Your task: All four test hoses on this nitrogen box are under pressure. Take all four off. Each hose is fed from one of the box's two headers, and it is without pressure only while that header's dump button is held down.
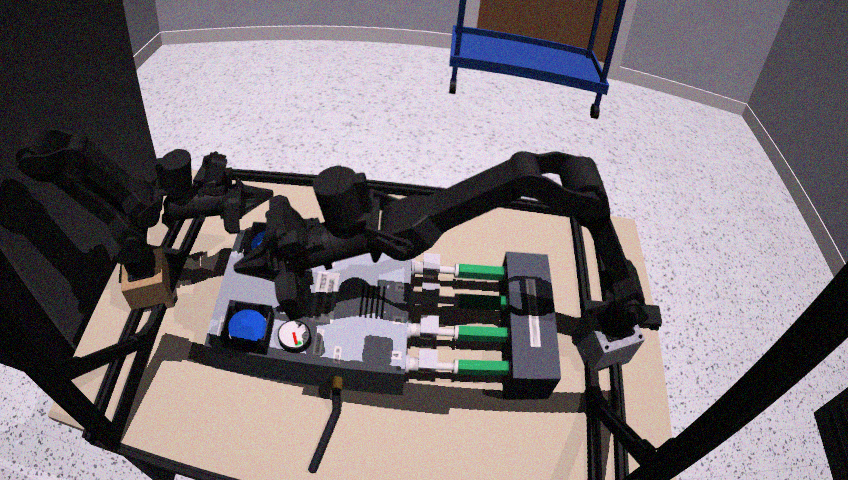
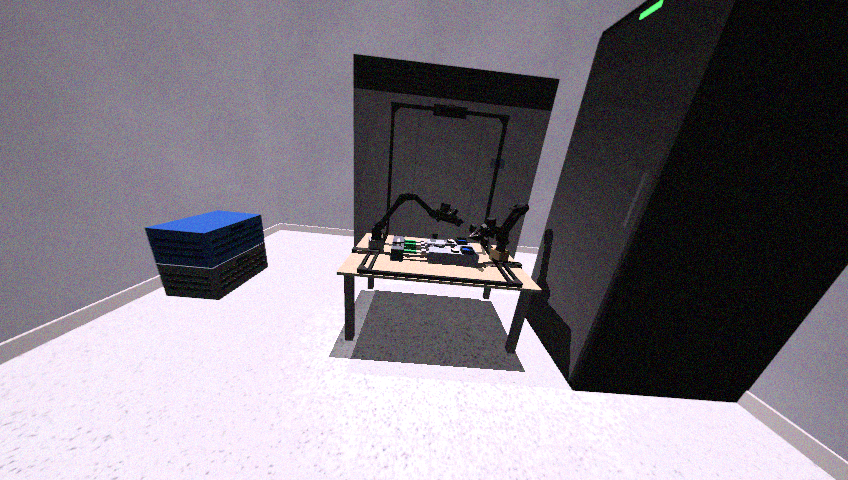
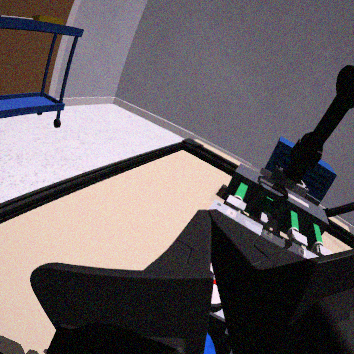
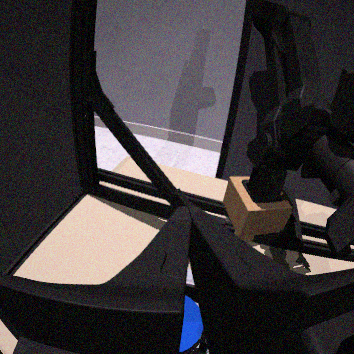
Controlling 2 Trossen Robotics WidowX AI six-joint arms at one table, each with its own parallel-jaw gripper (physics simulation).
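Places are measured from the left arm's base along level axes (x ahead, y left, z up), in millimetres.
Pixels of known places: left gripper, fingertip midpoint: [image 1: 273,193] [image 2: 468,237] [image 3: 206,218]; right gripper, fingertip midpoint: [image 1: 234,269] [image 2: 463,222] [image 4: 186,216]; left arm's base, link origin: [image 1: 141,267] [image 2: 500,250] [image 4: 261,190]; right arm's base, link origin: [image 1: 615,324] [image 2: 376,238] [image 3: 291,177].
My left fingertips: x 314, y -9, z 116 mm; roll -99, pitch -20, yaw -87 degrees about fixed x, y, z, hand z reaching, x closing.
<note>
For each thing: its top centre in the pictures, then the offset to it from my left fingertips. "spot": a spot on its surface instead.
- dark block, surface spot: [image 1: 535,371] spot: dx +337, dy -409, dz -120 mm
- front blue dump button, top centre: [image 4: 166,320] [image 1: 247,326] dx -98, dy -194, dz -104 mm
- rear blue button, top centre: [image 1: 268,243] dx -25, dy -19, dz -104 mm
- round gauge, surface spot: [image 1: 293,336] spot: dx -22, dy -233, dz -104 mm
- black hose, surface spot: [image 1: 324,437] spot: dx -23, dy -391, dz -186 mm
- brass fitting, surface spot: [image 1: 337,383] spot: dx +28, dy -312, dz -151 mm
The grey nitrogen box [image 1: 238,288] [image 2: 449,255] lies mid-table. Four hoses with green sleeves, the front one [image 1: 482,366] and the back one [image 1: 480,271] among them, run from white connectors on its right side to a dark block [image 1: 535,371]. The second from the back is in shadow. The front blue dump button [image 1: 247,325] is uncovered; the rear blue button [image 1: 257,239] is partly hidden by my right arm. My right gripper [image 1: 238,265] [image 4: 186,216] is shut and empty above the box's left part. My left gripper [image 1: 269,193] [image 3: 206,218] is shut and empty, behind the box.
A round gauge [image 1: 293,336] sits right of the front button. A black hose [image 1: 324,437] leaves a brass fitting [image 1: 337,383] at the box's front. My right arm [image 1: 476,191] spans above the back of the table. Black frame rails [image 1: 618,404] edge the table; a blue cart [image 1: 529,59] stands beyond.
</note>
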